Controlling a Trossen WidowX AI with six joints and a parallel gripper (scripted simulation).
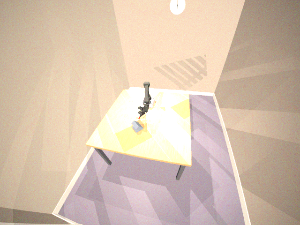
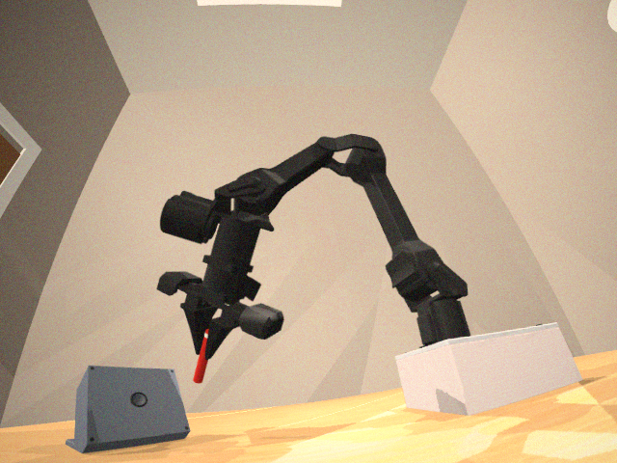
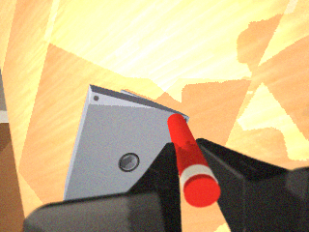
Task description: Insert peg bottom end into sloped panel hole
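Right now the grey sloped panel is 10 cm ahead of my gripper tip, 7 cm below it and 3 cm to the right of it. The rest, counted from my gripper tip: red peg (1 cm to the left, 1 cm behind, 1 cm above).
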